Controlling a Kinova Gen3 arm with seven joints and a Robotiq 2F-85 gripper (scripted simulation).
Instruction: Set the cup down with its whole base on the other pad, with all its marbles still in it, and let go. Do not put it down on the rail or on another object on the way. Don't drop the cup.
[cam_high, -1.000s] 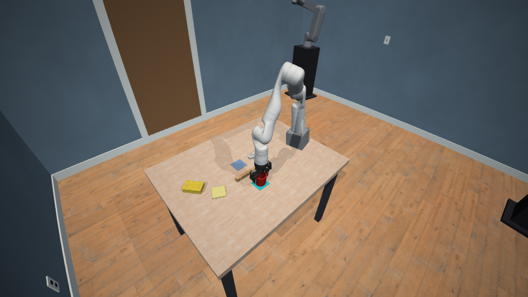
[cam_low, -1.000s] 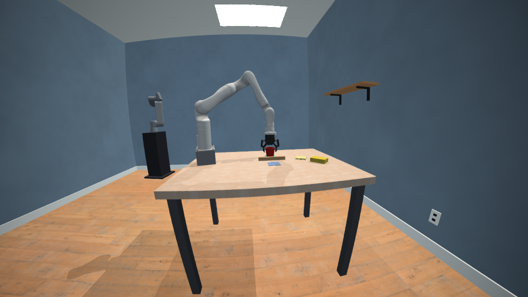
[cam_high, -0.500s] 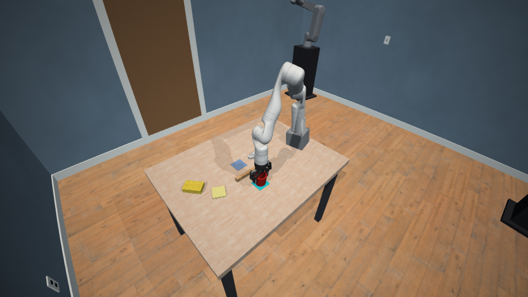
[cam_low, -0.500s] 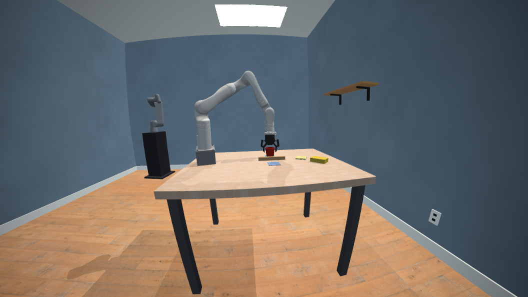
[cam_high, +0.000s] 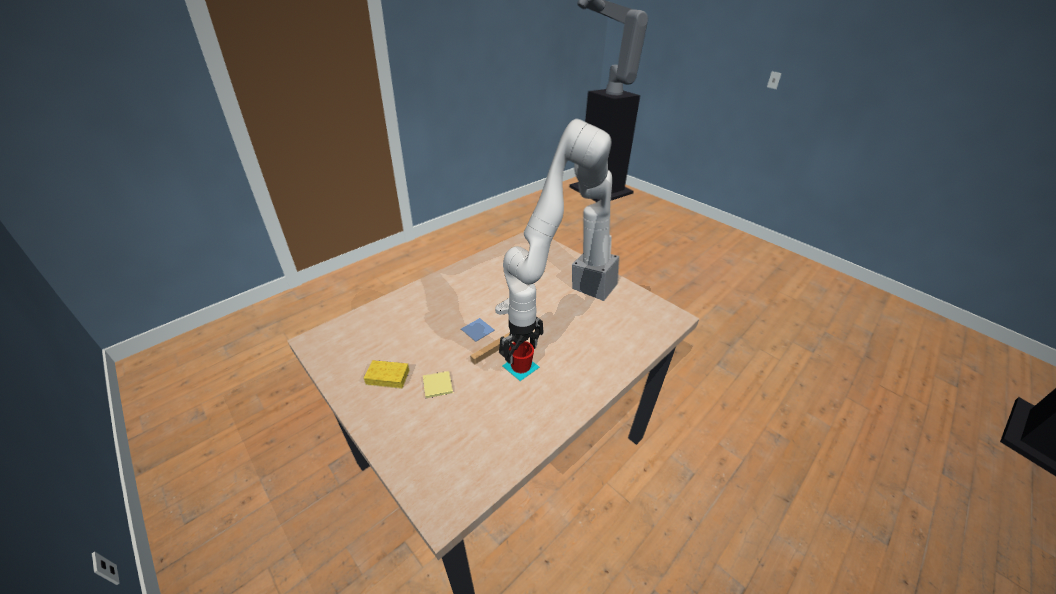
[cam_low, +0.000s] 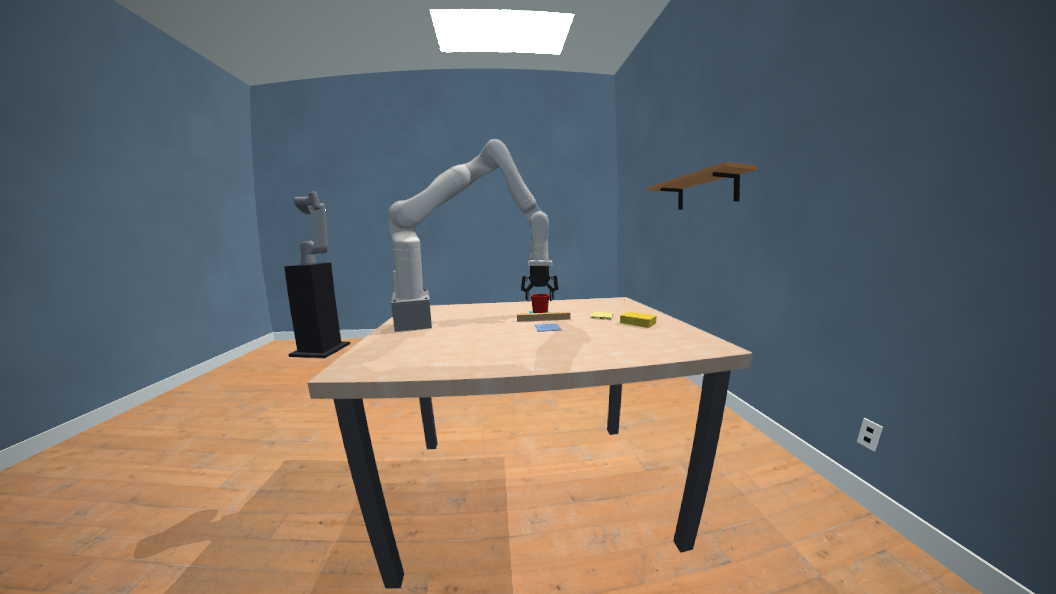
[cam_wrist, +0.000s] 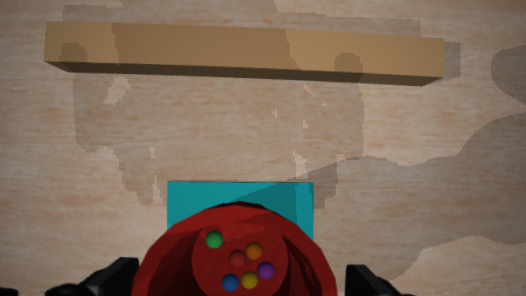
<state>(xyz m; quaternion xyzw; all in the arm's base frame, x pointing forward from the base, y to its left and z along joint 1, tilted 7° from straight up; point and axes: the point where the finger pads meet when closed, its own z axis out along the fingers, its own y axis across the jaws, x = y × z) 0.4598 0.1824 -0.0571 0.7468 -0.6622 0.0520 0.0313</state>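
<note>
The red cup lies 30 mm below my hand. Also, from my hand: wooden rail 110 mm to the right, 50 mm below, 10 mm ahead.
</note>
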